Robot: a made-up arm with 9 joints. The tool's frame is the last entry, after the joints. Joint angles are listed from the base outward.
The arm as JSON. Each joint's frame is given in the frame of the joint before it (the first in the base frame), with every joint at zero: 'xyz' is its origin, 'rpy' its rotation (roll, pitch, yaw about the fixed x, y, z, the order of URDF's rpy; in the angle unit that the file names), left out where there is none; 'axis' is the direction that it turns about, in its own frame. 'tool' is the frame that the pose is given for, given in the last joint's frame.
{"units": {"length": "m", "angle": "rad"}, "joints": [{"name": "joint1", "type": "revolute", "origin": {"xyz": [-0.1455, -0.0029, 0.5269], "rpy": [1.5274, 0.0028, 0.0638]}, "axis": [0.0, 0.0, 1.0]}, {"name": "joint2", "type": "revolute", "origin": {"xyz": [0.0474, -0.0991, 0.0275], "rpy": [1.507, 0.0, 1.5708]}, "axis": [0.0, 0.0, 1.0]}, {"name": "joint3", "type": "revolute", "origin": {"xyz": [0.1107, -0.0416, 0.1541], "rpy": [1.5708, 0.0, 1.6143]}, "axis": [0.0, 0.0, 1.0]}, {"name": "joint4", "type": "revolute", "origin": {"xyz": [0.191, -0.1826, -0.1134], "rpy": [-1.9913, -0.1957, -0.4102]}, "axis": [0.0, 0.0, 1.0]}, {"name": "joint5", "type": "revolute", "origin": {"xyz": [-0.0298, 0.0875, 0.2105], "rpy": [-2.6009, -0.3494, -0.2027]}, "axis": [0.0, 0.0, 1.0]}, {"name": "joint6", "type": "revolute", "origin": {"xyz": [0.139, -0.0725, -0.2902], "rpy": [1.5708, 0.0, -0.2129]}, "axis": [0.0, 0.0, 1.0]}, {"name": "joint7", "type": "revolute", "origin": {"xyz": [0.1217, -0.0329, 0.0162], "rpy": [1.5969, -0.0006, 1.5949]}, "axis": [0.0, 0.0, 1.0]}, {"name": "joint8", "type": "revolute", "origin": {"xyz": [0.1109, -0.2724, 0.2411], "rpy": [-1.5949, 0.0, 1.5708]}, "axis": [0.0, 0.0, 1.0]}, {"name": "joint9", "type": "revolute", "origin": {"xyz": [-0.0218, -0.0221, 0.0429], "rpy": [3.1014, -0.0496, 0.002]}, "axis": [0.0, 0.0, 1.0]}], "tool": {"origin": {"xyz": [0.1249, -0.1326, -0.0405], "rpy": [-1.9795, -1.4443, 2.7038]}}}
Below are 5 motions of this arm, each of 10 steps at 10 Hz.
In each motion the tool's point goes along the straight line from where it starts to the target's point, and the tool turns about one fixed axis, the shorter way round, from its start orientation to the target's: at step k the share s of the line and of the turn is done. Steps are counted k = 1, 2, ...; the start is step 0. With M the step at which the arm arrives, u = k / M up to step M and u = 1 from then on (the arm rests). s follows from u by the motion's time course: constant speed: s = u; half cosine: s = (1 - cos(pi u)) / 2; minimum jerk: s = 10 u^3 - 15 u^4 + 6 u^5.
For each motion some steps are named. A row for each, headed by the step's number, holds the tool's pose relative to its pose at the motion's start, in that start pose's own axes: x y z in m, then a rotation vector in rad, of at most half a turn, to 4 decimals.
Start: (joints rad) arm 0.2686 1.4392 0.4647 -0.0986 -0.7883 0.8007 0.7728 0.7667 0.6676
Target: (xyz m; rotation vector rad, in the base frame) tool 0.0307 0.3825 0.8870 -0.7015 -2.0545 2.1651
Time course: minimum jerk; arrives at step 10
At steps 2, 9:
2: 0.0283 -0.0383 0.0103 -0.0207 0.0147 0.0218
9: 0.4837 -0.6554 0.1765 -0.3540 0.2525 0.3734

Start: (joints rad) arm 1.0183 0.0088 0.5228 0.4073 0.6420 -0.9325 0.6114 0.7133 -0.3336
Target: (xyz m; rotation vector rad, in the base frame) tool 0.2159 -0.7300 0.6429 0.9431 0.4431 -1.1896
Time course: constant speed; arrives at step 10
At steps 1, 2, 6, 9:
1: 0.0411 -0.0421 -0.0075 -0.0614 0.0423 -0.0403
2: 0.0822 -0.0842 -0.0149 -0.1227 0.0847 -0.0807
6: 0.2467 -0.2525 -0.0447 -0.3682 0.2540 -0.2420
9: 0.3701 -0.3788 -0.0671 -0.5523 0.3811 -0.3630

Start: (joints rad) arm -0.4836 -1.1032 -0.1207 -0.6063 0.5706 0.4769 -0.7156 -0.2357 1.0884
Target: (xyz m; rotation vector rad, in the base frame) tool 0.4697 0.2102 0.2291 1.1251 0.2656 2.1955
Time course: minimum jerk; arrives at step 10
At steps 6, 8, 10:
6: 0.1524 0.3323 0.0412 1.5279 -0.4152 -0.8048
8: 0.2103 0.4586 0.0568 2.1088 -0.5730 -1.1108
10: 0.2232 0.4868 0.0603 2.2384 -0.6083 -1.1791

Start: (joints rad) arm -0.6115 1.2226 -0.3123 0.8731 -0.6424 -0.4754 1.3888 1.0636 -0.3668
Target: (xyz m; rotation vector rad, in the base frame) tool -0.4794 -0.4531 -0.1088 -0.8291 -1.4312 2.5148
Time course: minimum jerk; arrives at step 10
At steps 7, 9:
7: -0.4960 0.0686 -0.5463 -0.0956 -1.7331 0.4289
9: -0.5875 0.0813 -0.6472 -0.1133 -2.0531 0.5081

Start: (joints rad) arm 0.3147 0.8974 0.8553 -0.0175 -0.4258 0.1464 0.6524 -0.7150 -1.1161
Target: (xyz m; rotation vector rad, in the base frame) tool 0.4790 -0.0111 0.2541 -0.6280 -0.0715 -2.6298
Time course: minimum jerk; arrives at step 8
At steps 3, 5, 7, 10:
3: 0.0378 -0.0326 0.0132 0.1808 -0.4551 -0.1109
5: 0.0997 -0.0860 0.0346 0.4761 -1.1985 -0.2920
7: 0.1353 -0.1167 0.0470 0.6463 -1.6271 -0.3964
10: 0.1375 -0.1186 0.0478 0.6569 -1.6536 -0.4029

